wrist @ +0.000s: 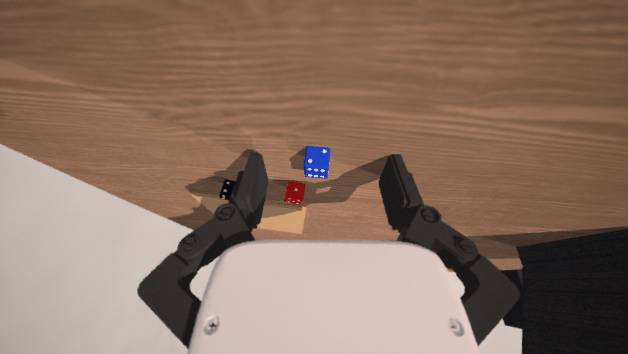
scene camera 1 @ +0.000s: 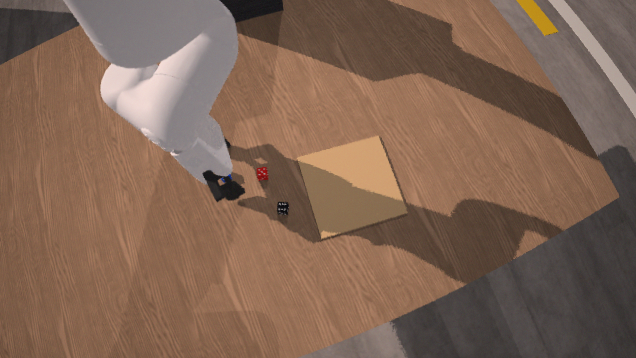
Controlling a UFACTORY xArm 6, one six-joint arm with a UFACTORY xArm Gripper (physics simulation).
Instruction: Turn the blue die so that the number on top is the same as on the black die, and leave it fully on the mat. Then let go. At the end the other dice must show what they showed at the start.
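Frame: origin at the arm's base, x ahead, y left, z up, level; centimetres.
Seen in the pictures: gripper, fingertip midpoint: (wrist: 324, 167) (scene camera 1: 229, 171).
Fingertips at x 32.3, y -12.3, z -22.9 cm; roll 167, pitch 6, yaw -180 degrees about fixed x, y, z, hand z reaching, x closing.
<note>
A point is followed by its place in that frame.
The blue die (scene camera 1: 227, 178) (wrist: 317, 161) {x 32.8, y -13.9, z -22.3 cm} rests on the wooden table, off the mat. In the wrist view one face shows two pips; the narrower face toward the mat, which looks like its top, shows six. My gripper (scene camera 1: 234, 168) {x 32.3, y -12.3, z -22.9 cm} (wrist: 324, 167) {x 32.3, y -12.3, z -22.9 cm} is open, its fingers apart on either side of the blue die with gaps; its height is hard to judge. The black die (scene camera 1: 283, 208) {x 41.8, y -6.1, z -21.9 cm} (wrist: 226, 189) {x 41.4, y -7.0, z -22.4 cm} stands between the blue die and the mat; its top looks like six, and a finger partly hides it in the wrist view. The tan mat (scene camera 1: 360, 180) {x 41.4, y 6.8, z -23.1 cm} (wrist: 287, 225) {x 37.2, y 7.5, z -23.1 cm} holds no die.
A red die (scene camera 1: 262, 173) {x 35.1, y -7.3, z -21.9 cm} (wrist: 295, 192) {x 34.6, y -8.1, z -22.4 cm} stands close to the blue die on the mat side; its top shows five in the scene view. The arm's shadow crosses the dice and mat. A dark block (scene camera 1: 257, 9) {x 0.5, y 2.1, z -21.3 cm} is at the table's upper edge in the scene view.
</note>
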